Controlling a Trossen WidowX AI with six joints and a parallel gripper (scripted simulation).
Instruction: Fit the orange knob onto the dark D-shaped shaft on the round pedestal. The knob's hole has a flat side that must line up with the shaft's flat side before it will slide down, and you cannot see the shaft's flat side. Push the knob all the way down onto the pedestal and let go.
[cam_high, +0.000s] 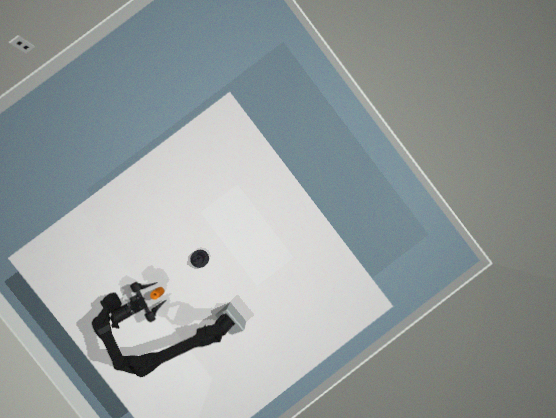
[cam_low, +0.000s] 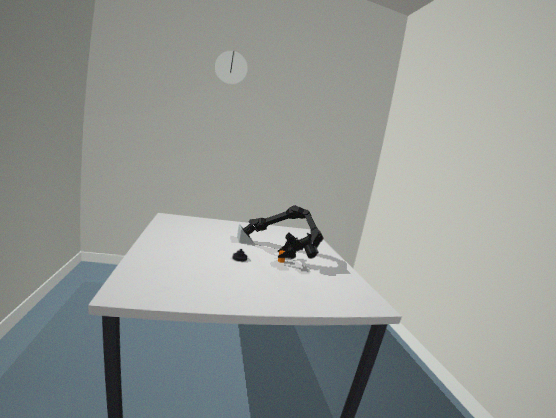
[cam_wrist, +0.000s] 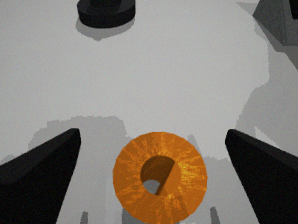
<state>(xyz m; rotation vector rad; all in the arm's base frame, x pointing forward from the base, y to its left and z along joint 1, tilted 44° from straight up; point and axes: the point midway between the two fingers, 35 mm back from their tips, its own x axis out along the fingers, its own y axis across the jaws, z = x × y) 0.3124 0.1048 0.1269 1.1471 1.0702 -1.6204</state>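
Now: gripper tip 20 mm to the right of the orange knob, 10 mm short of it and 10 mm above it. The rest, counted from my gripper tip: pedestal (220 mm to the right, 10 mm below, 10 mm behind).
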